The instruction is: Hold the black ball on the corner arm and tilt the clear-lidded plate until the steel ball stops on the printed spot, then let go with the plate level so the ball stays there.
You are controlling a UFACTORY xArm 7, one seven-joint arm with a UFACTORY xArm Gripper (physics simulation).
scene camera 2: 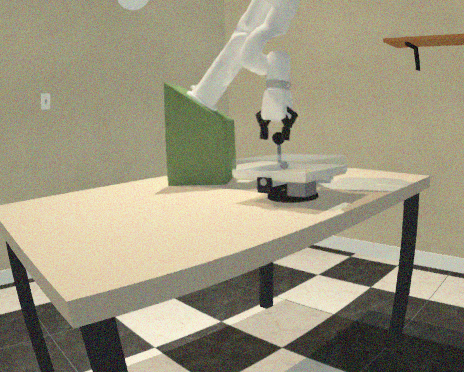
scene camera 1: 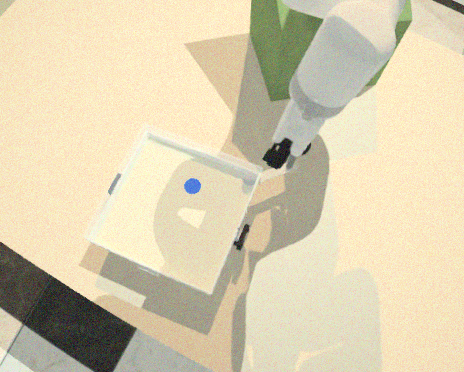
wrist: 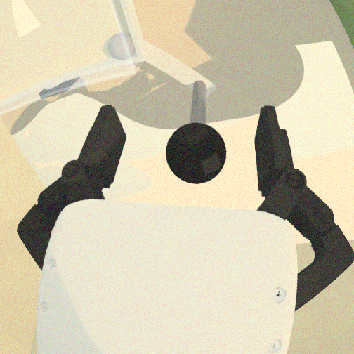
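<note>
The clear-lidded plate (scene camera 1: pixel 180 279) (scene camera 2: pixel 320 172) stands on its mount, with a blue printed spot (scene camera 1: pixel 192 186) on its floor. The grey steel ball (scene camera 1: pixel 248 185) (scene camera 2: pixel 284 164) (wrist: pixel 120 46) lies in the plate's corner nearest the corner arm (scene camera 1: pixel 274 174) (wrist: pixel 175 72), off the spot. The black ball (scene camera 2: pixel 278 138) (wrist: pixel 196 153) tops the upright rod (wrist: pixel 199 102) on that arm; the scene camera 1 view does not show it clearly. My gripper (scene camera 1: pixel 290 156) (scene camera 2: pixel 275 138) (wrist: pixel 186 119) is open, its fingertips at about the black ball's height, with a gap on either side of it in the wrist view.
The green pedestal (scene camera 1: pixel 277 65) (scene camera 2: pixel 200 145) carries the arm behind the plate. A black round base (scene camera 2: pixel 292 197) is under the plate. A black fitting (scene camera 1: pixel 242 237) sits at the plate's side. The table edge (scene camera 2: pixel 240 252) runs along the front.
</note>
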